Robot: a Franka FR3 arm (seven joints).
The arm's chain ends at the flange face. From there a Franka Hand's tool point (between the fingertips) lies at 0.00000 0.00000 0.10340 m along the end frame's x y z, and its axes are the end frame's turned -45 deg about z.
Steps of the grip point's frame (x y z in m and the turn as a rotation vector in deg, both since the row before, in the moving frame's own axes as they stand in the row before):
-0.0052, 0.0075, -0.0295, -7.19, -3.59, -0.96
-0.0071, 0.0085, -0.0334, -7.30, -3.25, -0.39
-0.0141, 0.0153, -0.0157, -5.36, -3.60, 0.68
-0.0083, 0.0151, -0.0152, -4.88, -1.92, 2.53
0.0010, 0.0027, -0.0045, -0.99, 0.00, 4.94
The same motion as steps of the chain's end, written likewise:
-0.0031, -0.0047, -0.0285, -7.62, 2.55, -0.96
-0.0042, -0.0024, -0.0324, -7.46, 2.86, -0.39
-0.0013, 0.0094, -0.0150, -6.34, 1.24, 0.68
0.0012, 0.0078, -0.0148, -4.81, 2.09, 2.53
0.0014, -0.0001, -0.0045, -0.70, 0.70, 4.94

